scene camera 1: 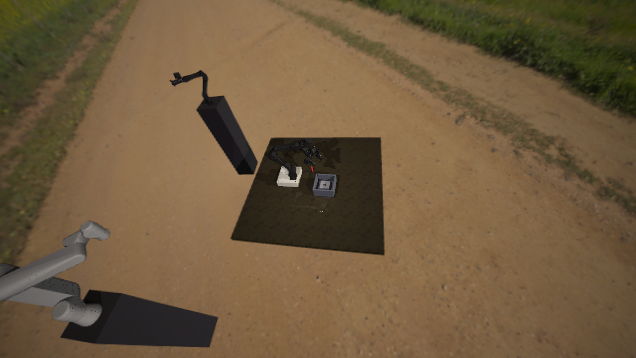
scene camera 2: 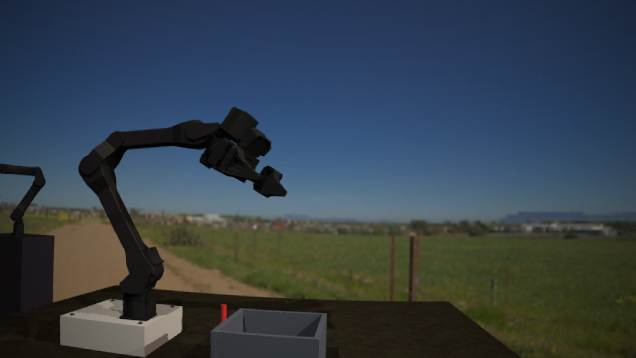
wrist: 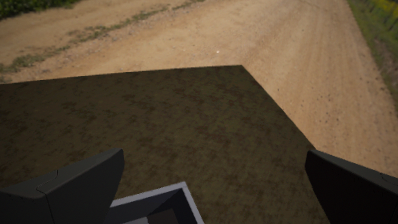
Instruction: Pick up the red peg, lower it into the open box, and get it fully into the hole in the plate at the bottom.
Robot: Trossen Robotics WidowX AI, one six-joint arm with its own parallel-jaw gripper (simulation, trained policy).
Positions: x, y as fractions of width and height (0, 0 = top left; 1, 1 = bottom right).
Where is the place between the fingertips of the gripper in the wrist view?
0.54, 0.71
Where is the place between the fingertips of the gripper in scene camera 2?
At 0.43, 0.52
